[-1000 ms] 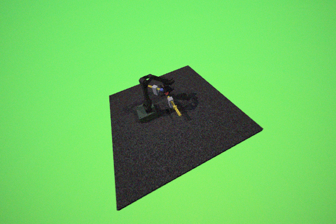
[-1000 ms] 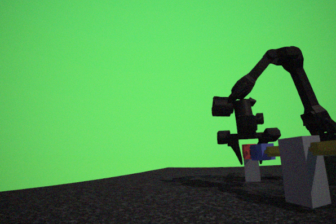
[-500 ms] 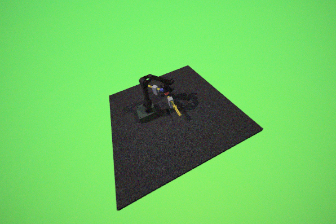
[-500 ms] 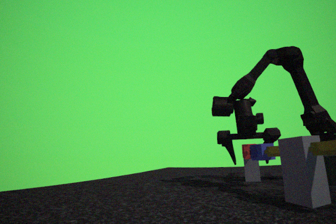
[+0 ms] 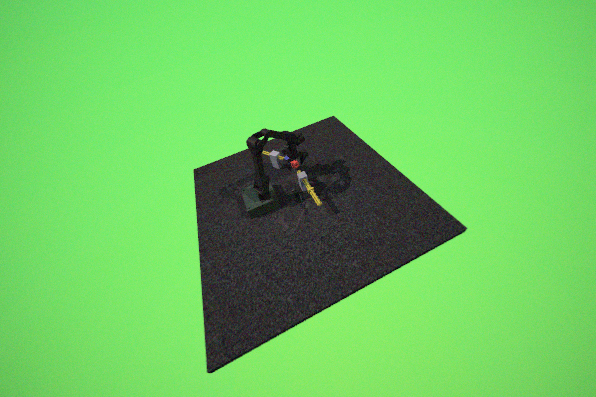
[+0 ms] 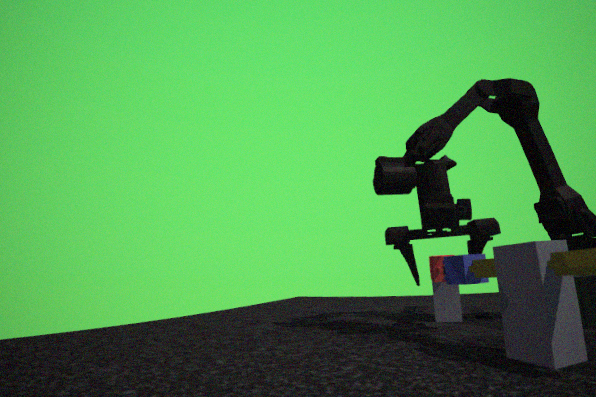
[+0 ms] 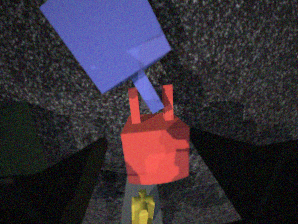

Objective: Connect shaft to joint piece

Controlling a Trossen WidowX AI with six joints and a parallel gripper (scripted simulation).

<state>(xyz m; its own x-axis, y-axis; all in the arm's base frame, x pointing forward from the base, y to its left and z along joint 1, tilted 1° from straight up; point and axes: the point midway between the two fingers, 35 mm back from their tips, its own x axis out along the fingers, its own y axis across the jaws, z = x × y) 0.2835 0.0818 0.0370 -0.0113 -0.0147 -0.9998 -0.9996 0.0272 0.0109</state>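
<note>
Now: gripper tip 2 cm to the right of the red joint piece and 3 cm below it.
</note>
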